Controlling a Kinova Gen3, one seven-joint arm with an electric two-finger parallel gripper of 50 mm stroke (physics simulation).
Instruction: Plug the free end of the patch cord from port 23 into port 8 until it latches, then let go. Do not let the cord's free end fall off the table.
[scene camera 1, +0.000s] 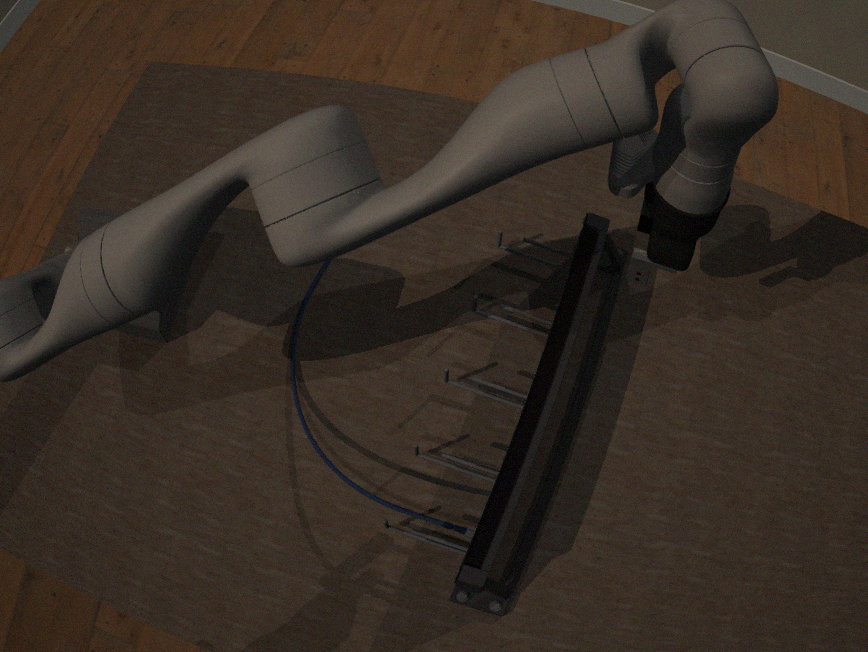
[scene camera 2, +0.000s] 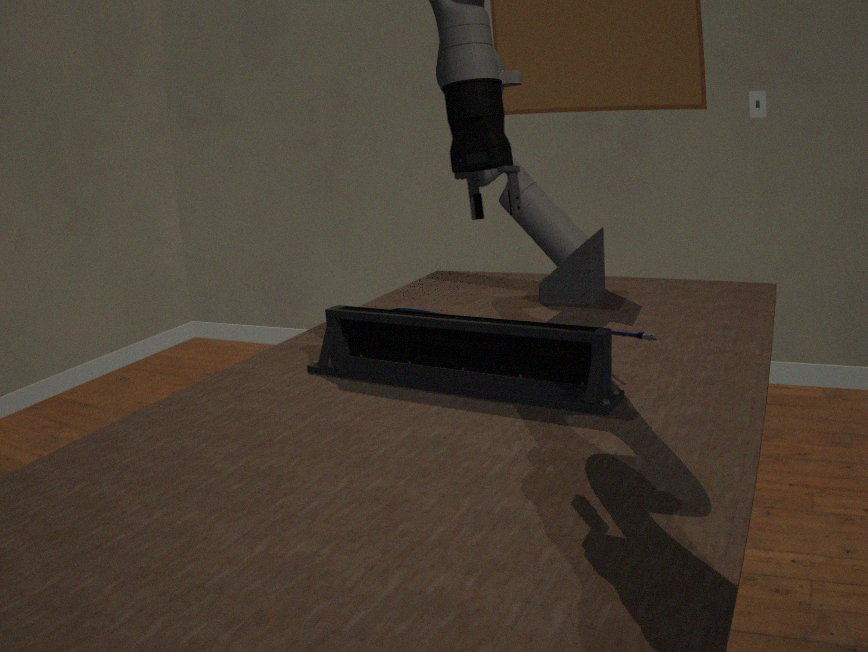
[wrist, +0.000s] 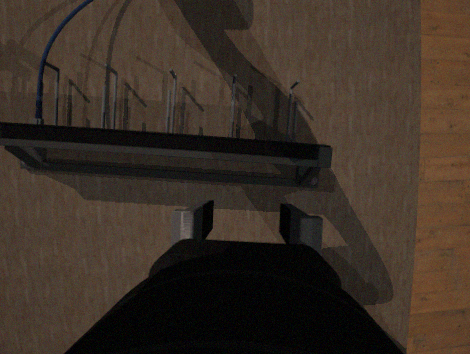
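Where they show: gripper, between the fingertips: (scene camera 1: 642, 254) (scene camera 2: 497, 217) (wrist: 246, 216); arm's base, origin of its link: (scene camera 2: 573, 253).
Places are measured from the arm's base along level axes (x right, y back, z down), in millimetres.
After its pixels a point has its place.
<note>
The blue patch cord (scene camera 1: 301, 414) @[x 54, y -321, z 77 mm] (scene camera 2: 417, 310) @[x 117, y -431, z 35 mm] (wrist: 42, 80) @[x 121, y -506, z 19 mm] arcs out on the robot-base side of the black patch panel (scene camera 1: 533, 400) @[x -44, y -573, z -3 mm] (scene camera 2: 463, 321) @[x -86, y -593, z -5 mm] (wrist: 165, 137) @[x -71, y -570, z -3 mm]. One end is at the panel, near its bottom end in scene view 1. The pale free plug (scene camera 2: 649, 336) @[x -267, y -264, z 91 mm] shows past the panel's right end in scene view 2; the arm hides it in scene view 1, and it does not show in the wrist view. Port numbers, including port 8, are not readable. My gripper (scene camera 1: 641, 247) @[x -174, y -629, z -167 mm] (scene camera 2: 496, 212) @[x -174, y -629, z -167 mm] (wrist: 246, 216) @[x -174, y -629, z -167 mm] is open and empty, raised above the table behind the panel's upper end in scene view 1.
Several thin metal cable bars (scene camera 1: 484, 390) @[x -62, y -511, z 78 mm] (wrist: 116, 100) @[x 38, y -514, z 79 mm] stick out from the panel's port side. The robot base (scene camera 2: 582, 270) @[x -53, y -72, z 21 mm] stands at the far side of the table (scene camera 2: 280, 526) @[x -140, y -1049, z 96 mm] in scene view 2. The wrist view shows a table edge (wrist: 419, 150) @[x -528, y -531, z 95 mm] on the right. The arm spans above the cord.
</note>
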